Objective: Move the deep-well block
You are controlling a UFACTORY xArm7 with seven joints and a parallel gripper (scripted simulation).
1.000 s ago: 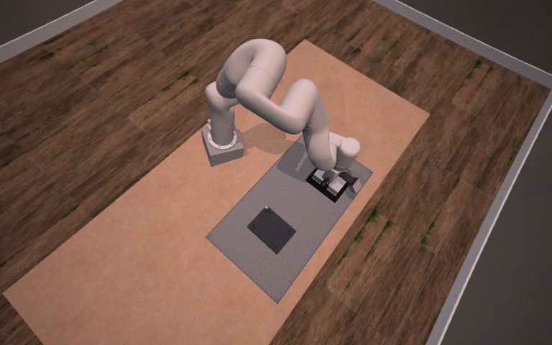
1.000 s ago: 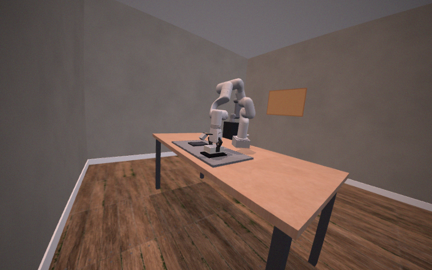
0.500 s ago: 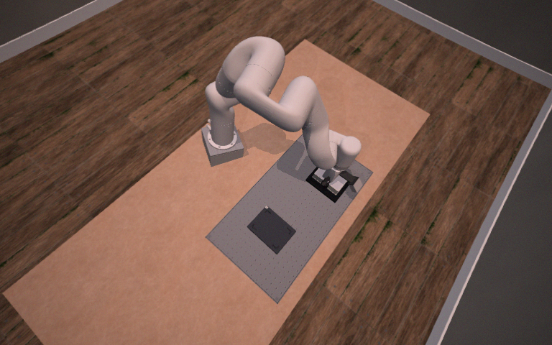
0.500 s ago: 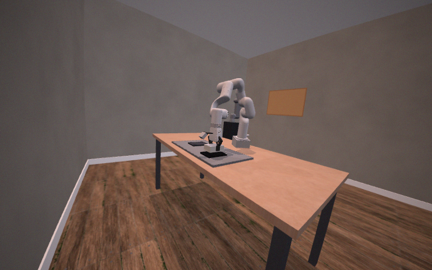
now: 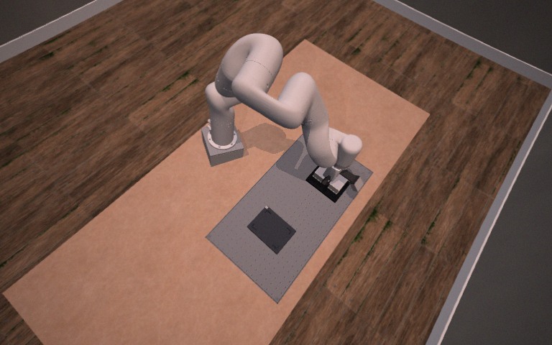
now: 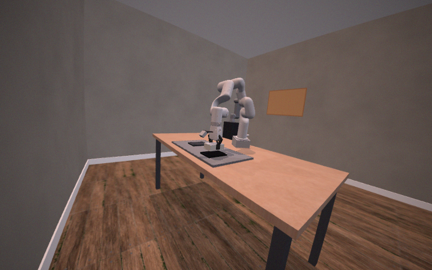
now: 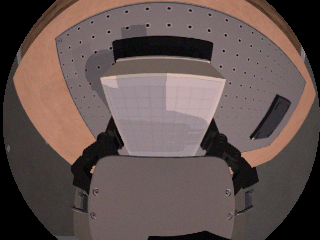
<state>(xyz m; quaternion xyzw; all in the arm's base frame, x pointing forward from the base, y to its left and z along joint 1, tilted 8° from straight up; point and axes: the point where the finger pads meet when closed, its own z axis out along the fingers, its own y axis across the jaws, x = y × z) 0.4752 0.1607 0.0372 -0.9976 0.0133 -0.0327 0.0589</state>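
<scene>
Right now my hand is 50 mm above the nest N1. The rest, counted from my hand: nest N2 (60 mm behind, 330 mm to the right, 50 mm below); deep-well block (right at my hand).
</scene>
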